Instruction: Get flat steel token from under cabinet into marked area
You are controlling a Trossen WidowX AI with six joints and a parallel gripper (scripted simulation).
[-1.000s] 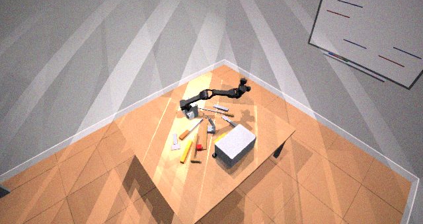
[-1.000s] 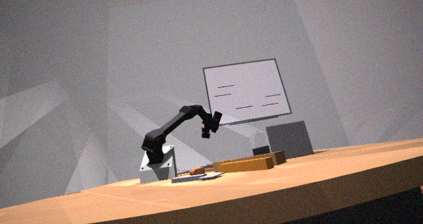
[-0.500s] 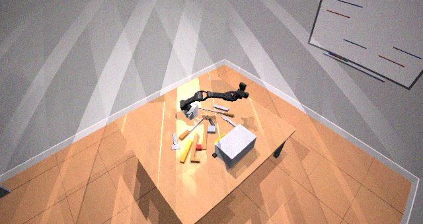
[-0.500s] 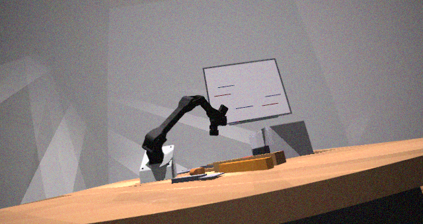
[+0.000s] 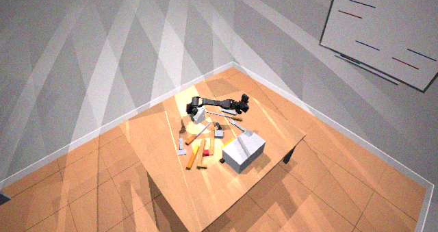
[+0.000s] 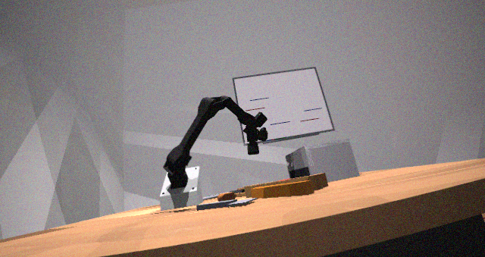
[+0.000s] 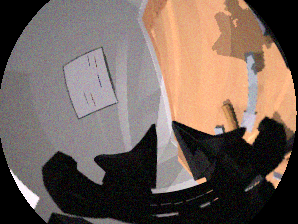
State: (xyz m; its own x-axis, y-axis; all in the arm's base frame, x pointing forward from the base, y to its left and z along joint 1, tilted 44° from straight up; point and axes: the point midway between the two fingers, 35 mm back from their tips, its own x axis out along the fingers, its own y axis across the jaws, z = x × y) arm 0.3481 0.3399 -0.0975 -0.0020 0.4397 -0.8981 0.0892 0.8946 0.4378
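Now: gripper tip 4 cm past the grey block, 30 cm to the left of it and 24 cm above it. From my gripper tip the other things lie so: thin wooden stick (2 cm behind, 38 cm to the right, 25 cm below); then red block (6 cm ahead, 51 cm to the right, 23 cm below); then grey bar (21 cm behind, 4 cm to the right, 24 cm below).
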